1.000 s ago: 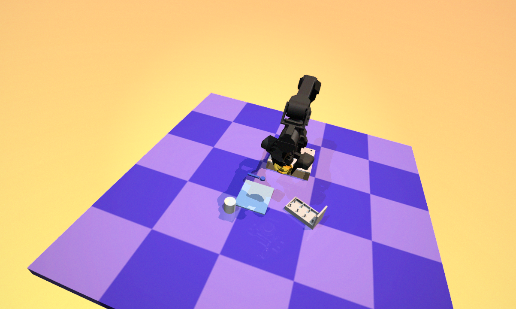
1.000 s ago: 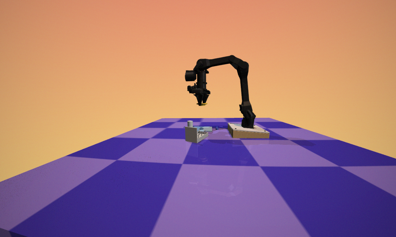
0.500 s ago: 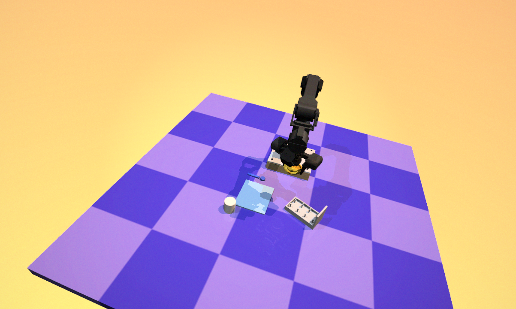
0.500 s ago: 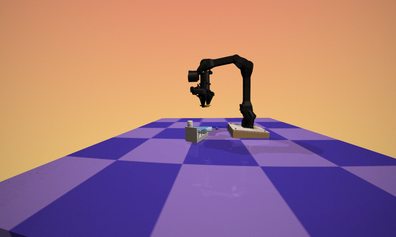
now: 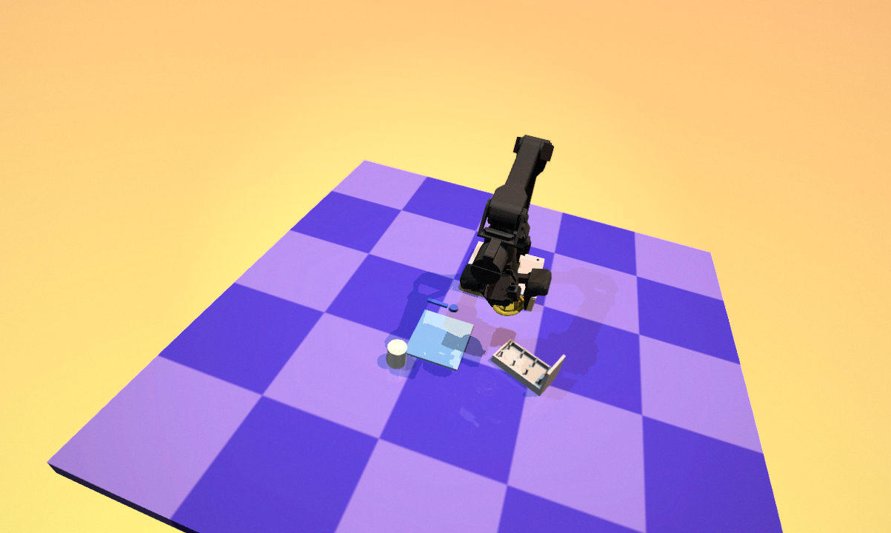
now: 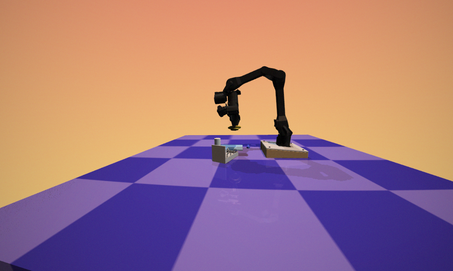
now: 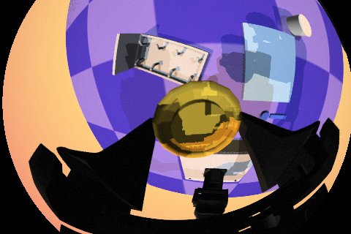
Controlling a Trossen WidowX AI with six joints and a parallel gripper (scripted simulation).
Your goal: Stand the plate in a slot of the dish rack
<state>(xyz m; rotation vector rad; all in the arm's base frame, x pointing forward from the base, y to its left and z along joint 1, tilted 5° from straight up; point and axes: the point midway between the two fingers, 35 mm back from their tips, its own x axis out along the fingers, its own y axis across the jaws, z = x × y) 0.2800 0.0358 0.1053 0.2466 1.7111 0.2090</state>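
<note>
Now: gripper tip 40 mm short of the grey dish rack, 70 mm to the right of it and 110 mm above it. From my gripper tip the other things lie so: blue spoon (80 mm behind, 160 mm to the right, 130 mm below); then yellow plate (10 mm above); then white cup (140 mm ahead, 200 mm to the right, 110 mm below).
</note>
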